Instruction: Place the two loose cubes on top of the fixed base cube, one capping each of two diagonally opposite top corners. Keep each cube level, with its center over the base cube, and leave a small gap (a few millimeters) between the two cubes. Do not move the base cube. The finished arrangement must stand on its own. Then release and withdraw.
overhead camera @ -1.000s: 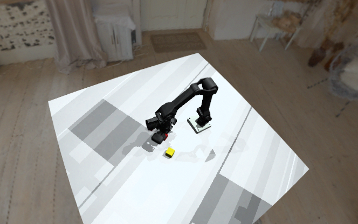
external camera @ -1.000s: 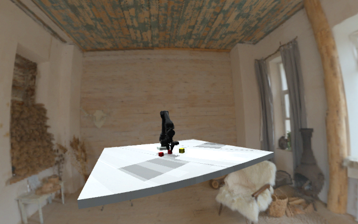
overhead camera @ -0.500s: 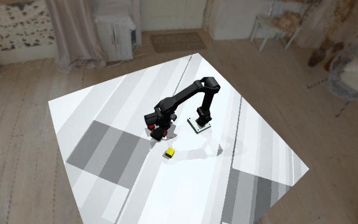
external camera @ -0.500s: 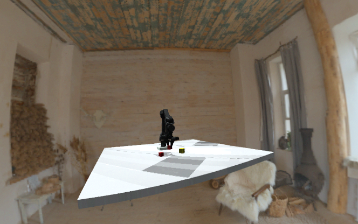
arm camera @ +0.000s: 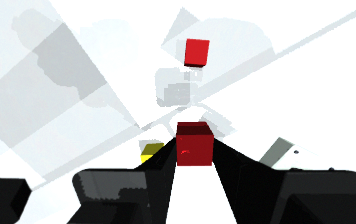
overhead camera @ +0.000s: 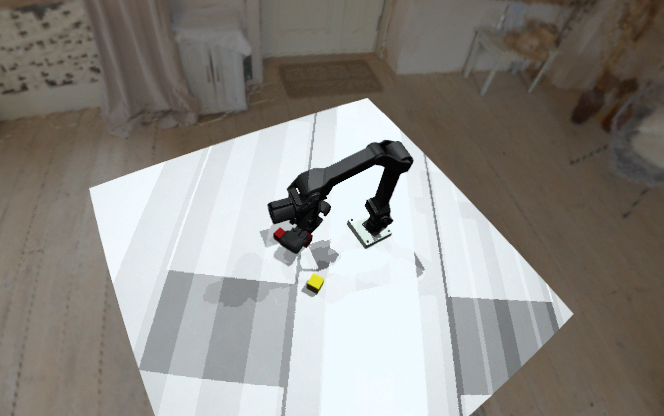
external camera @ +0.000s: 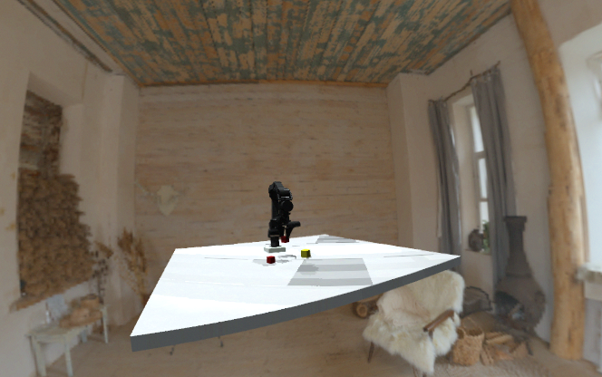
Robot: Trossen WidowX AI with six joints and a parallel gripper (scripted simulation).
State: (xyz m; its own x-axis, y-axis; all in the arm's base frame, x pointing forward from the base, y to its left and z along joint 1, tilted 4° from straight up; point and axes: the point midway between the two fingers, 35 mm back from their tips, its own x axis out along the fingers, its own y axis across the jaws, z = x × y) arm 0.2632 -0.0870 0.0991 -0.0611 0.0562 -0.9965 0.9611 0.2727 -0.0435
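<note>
Right now the yellow base cube is 40 mm ahead of my gripper tip, 110 mm to the left of it and 90 mm below it.
</note>
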